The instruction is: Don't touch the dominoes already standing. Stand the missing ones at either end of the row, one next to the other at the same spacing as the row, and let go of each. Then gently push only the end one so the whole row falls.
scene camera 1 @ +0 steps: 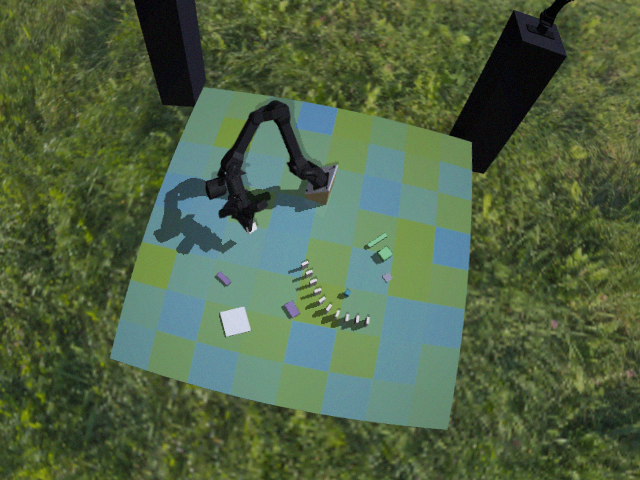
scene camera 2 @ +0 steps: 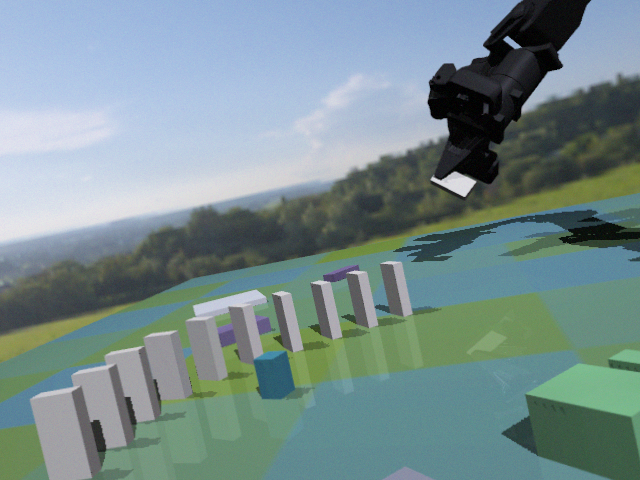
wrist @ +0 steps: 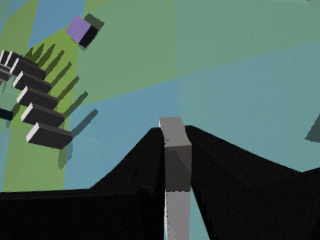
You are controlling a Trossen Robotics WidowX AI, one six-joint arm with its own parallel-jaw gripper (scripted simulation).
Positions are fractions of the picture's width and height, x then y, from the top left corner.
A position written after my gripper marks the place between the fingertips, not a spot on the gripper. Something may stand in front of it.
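In scene camera 2 my gripper (scene camera 2: 0.68,0.38) carries a domino (scene camera 2: 0.71,0.38). The same camera shows me a blue cube (scene camera 2: 0.43,0.77) and a white flat tile (scene camera 2: 0.34,0.64). I also see a domino (scene camera 2: 0.38,0.67), a domino (scene camera 2: 0.44,0.64), a domino (scene camera 2: 0.50,0.61), a domino (scene camera 2: 0.56,0.59) and a domino (scene camera 2: 0.61,0.58) there. Scene camera 1 shows my gripper (scene camera 1: 0.39,0.48) as well. In the wrist view I see my gripper (wrist: 0.54,0.57), while the white flat tile is out of frame in the wrist view.
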